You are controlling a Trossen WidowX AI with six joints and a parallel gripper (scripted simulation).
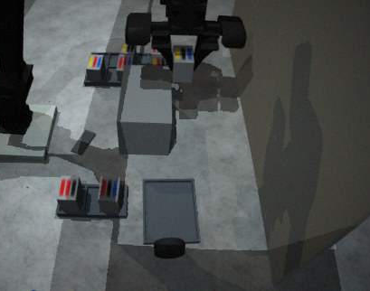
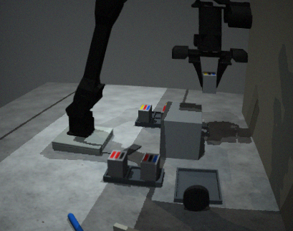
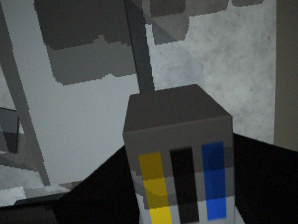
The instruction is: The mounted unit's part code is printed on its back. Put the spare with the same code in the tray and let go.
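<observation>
My gripper tip is 190 mm to the left of the tray and 170 mm above it. From my gripper tip the other things lie so: mounted unit 120 mm below, 60 mm behind, 20 mm to the left; beige wall 170 mm ahead, 50 mm above, 30 mm to the left.
</observation>
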